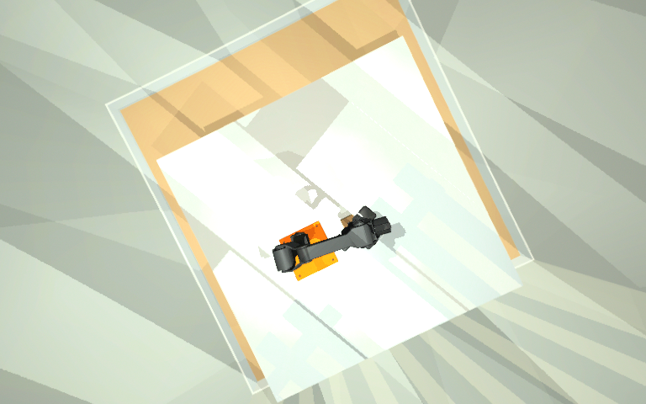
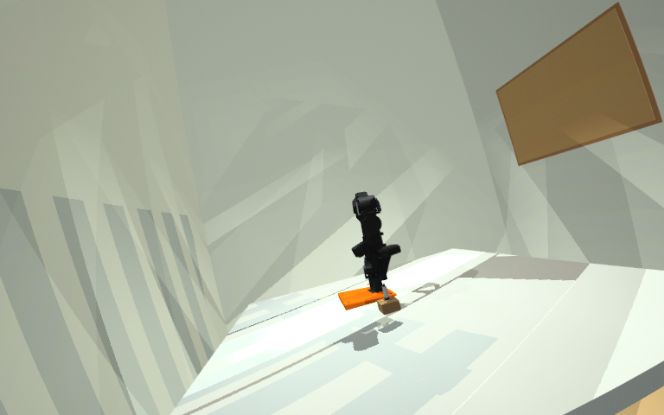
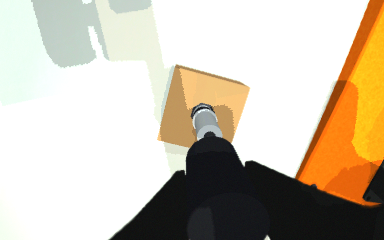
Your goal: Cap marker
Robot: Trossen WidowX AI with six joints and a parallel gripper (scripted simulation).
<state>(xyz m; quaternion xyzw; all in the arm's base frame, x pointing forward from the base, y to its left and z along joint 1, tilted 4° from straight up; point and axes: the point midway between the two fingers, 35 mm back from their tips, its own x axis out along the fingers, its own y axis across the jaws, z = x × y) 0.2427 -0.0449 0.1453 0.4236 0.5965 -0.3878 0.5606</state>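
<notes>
My gripper tip is 110 mm above the holder block. The rest, counted from my gripper tip: marker cap 10 mm above.
</notes>
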